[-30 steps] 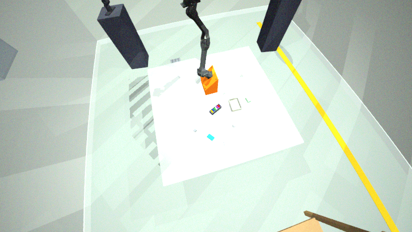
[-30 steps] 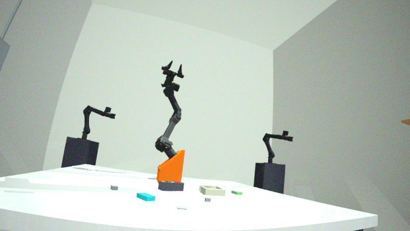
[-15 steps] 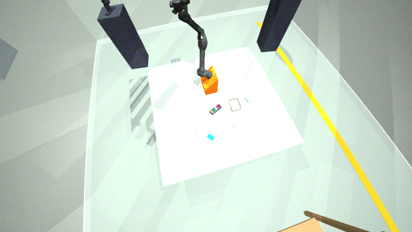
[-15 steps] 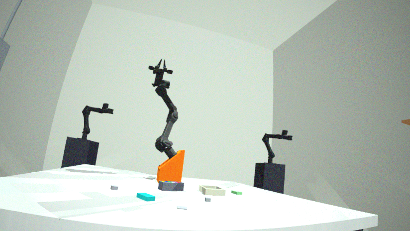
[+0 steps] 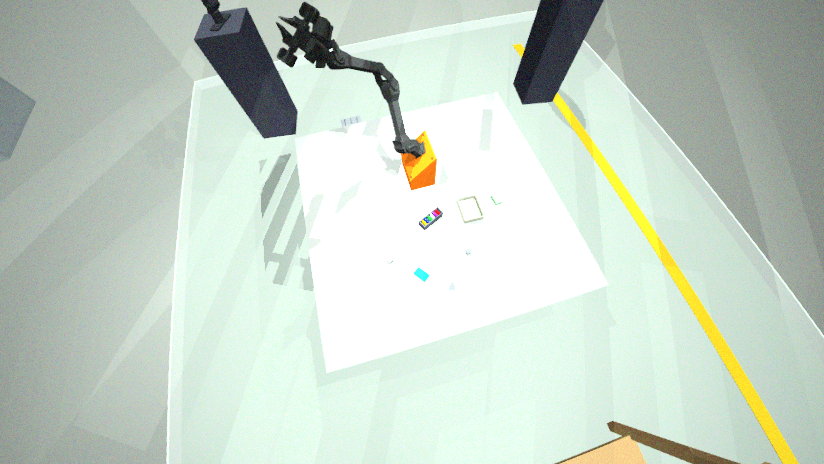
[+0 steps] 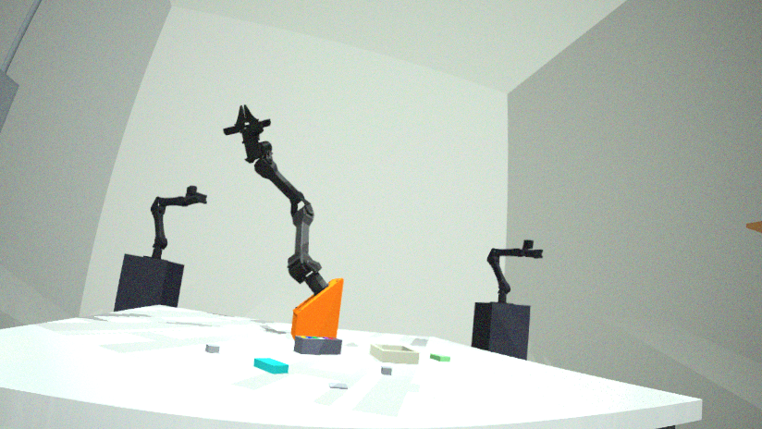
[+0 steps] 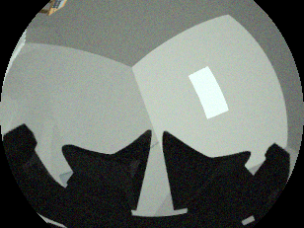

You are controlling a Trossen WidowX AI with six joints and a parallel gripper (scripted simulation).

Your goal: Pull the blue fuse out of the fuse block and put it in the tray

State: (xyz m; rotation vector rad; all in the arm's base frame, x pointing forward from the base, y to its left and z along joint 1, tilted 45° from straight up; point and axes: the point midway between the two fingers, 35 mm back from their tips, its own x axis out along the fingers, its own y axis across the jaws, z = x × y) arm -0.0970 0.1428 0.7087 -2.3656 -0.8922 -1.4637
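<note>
Right now the blue fuse is 78 cm below my gripper tip, 39 cm to the left of it and 32 cm ahead of it. The rest, counted from my gripper tip: beige tray (81 cm below, 62 cm to the left, 27 cm ahead).
</note>
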